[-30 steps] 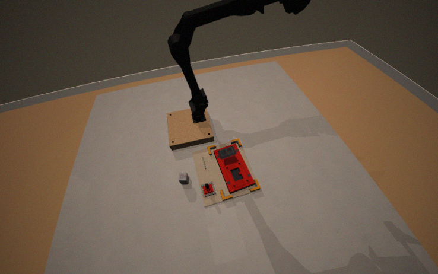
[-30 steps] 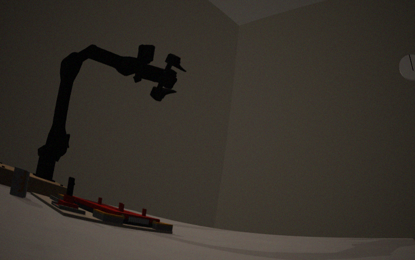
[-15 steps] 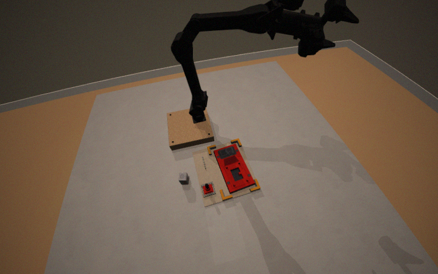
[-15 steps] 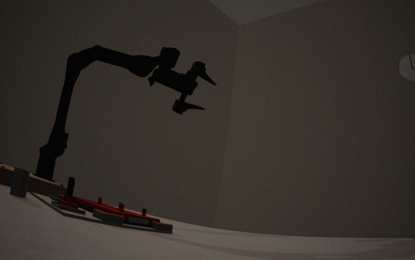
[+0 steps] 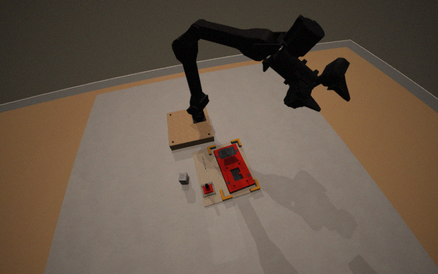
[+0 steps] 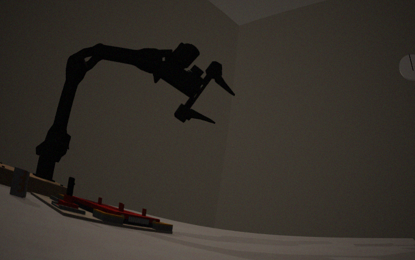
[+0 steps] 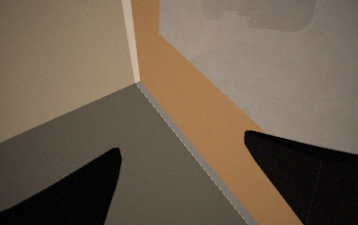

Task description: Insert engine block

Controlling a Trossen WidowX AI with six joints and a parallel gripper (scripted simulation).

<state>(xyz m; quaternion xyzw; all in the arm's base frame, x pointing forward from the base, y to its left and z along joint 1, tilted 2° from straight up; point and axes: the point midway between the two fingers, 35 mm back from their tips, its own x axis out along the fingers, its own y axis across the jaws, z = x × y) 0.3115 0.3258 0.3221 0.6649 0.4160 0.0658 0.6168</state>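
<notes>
Right now my gripper tip is 47 cm to the left of the engine block, 31 cm above it and 6 cm past it. Also, from my gripper tip: black peg (39 cm to the right, 30 cm below, 1 cm ahead).
</notes>
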